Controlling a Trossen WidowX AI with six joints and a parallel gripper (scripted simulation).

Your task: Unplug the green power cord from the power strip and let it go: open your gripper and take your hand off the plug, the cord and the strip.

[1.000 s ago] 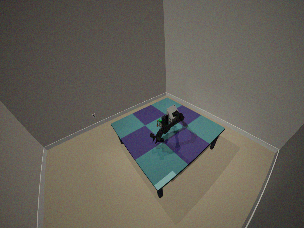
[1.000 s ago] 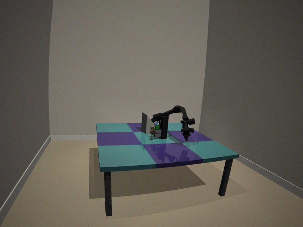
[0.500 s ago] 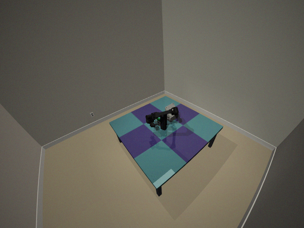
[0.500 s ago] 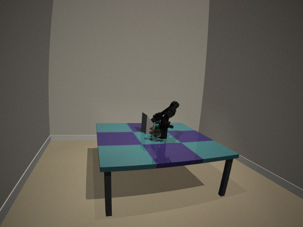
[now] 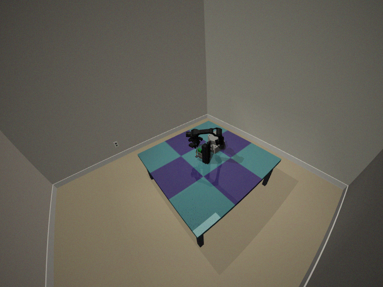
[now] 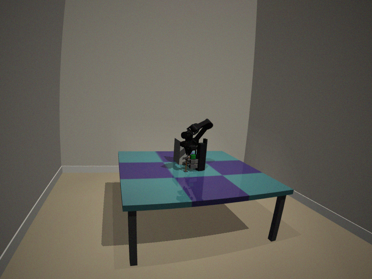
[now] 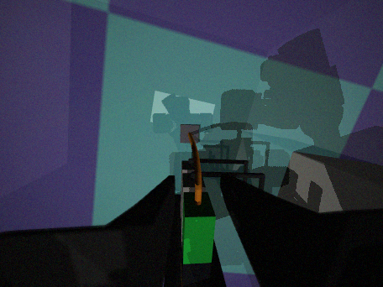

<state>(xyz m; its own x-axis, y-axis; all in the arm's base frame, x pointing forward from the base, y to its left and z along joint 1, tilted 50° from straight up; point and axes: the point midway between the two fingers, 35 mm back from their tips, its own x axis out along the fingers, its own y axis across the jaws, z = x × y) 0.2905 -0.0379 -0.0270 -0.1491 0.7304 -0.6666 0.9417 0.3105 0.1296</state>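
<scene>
My gripper tip is now 70 mm to the right of the green plug, 30 mm past it and 10 mm above it. Also, from my gripper tip: black upright block (140 mm to the left, 40 mm behind, 20 mm below).
</scene>
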